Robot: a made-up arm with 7 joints. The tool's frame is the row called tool.
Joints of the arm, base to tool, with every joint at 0 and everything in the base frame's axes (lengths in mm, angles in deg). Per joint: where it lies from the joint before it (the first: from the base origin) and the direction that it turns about. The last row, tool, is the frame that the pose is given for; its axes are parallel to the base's.
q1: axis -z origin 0 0 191
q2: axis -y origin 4 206 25
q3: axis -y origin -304 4 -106
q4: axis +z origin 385 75 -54
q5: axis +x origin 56 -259 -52
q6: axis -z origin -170 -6 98
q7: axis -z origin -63 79 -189
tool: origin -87 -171 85
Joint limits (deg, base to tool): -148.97..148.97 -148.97..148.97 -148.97..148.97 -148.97..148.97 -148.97..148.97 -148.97..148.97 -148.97..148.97
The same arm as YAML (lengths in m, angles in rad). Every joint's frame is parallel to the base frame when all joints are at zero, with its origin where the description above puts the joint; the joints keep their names.
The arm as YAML. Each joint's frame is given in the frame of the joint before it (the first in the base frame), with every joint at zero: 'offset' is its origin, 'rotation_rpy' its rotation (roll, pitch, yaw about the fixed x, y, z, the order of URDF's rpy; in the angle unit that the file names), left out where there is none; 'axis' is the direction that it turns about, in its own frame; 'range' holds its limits. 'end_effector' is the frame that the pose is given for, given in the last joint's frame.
length_unit: m
angle_unit: rad
chain:
  - id: q1
    offset: [0.0, 0.0, 0.191]
    axis: [0.0, 0.0, -1.0]
    range: [-2.6, 2.6]
  - id: q2
    offset: [0.004, 0.206, 0.025]
    axis: [0.0, -1.0, 0.0]
    range: [-2.6, 2.6]
  - id: q3
    offset: [-0.304, 0.004, -0.106]
    axis: [0.0, -1.0, 0.0]
    range: [-2.6, 2.6]
  - id: q4
    offset: [0.385, 0.075, -0.054]
    axis: [0.0, 0.0, 1.0]
    range: [-2.6, 2.6]
  - id: q5
    offset: [0.056, -0.259, -0.052]
    axis: [1.0, 0.0, 0.0]
    range: [-2.6, 2.6]
  - id: q6
    offset: [-0.17, -0.006, 0.098]
    axis: [0.0, 0.0, -1.0]
    range: [-2.6, 2.6]
  - id: q7
    offset: [-0.063, 0.079, -0.189]
    axis: [0.0, 0.0, -1.0]
    range: [-2.6, 2.6]
end_effector:
  offset: [-0.087, -0.171, 0.085]

